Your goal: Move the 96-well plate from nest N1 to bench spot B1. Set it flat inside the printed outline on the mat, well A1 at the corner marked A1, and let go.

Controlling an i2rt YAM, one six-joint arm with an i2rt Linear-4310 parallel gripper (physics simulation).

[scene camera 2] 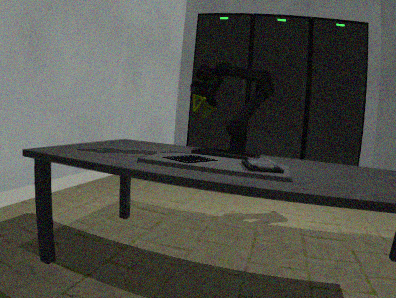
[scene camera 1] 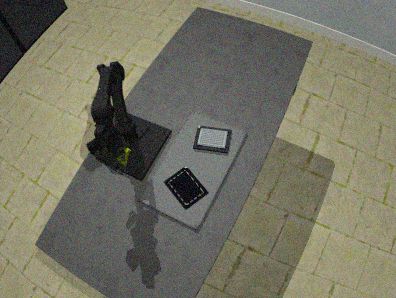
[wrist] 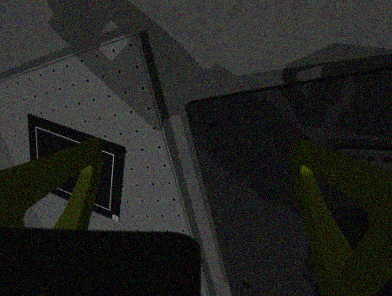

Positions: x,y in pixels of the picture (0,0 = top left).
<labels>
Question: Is my gripper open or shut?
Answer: Open.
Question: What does my gripper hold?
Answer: Nothing.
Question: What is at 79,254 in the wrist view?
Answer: My gripper.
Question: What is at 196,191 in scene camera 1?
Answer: A black square with white outline.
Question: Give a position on a black square with white outline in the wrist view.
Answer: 108,199
</labels>
